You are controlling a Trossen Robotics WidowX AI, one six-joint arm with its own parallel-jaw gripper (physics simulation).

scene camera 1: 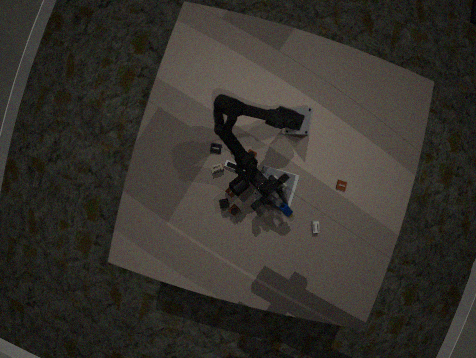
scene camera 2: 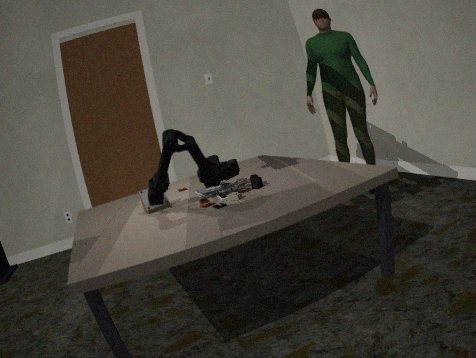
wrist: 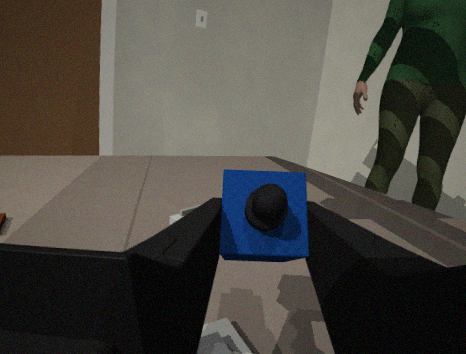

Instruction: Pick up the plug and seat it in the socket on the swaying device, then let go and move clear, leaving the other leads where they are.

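Observation:
A blue block-shaped plug (scene camera 1: 286,209) (wrist: 235,200) with a dark round knob on its near face is between the fingertips. My gripper (scene camera 1: 281,204) (wrist: 261,210) is shut on it and holds it above the table, at the front right of the arm in scene camera 1. In scene camera 2 the plug does not show clearly behind the dark gripper body. A light grey device (scene camera 1: 295,184) (wrist: 220,336) lies under and beside the gripper, largely covered by it. Its socket is hidden or too small to make out.
Around the device lie a cream block (scene camera 1: 217,169), a dark block (scene camera 1: 216,148), a black block (scene camera 1: 224,203) and small red-brown pieces. An orange block (scene camera 1: 341,185) and a white block (scene camera 1: 315,227) lie to the right. A person (scene camera 2: 334,65) stands beyond the table (scene camera 2: 210,240).

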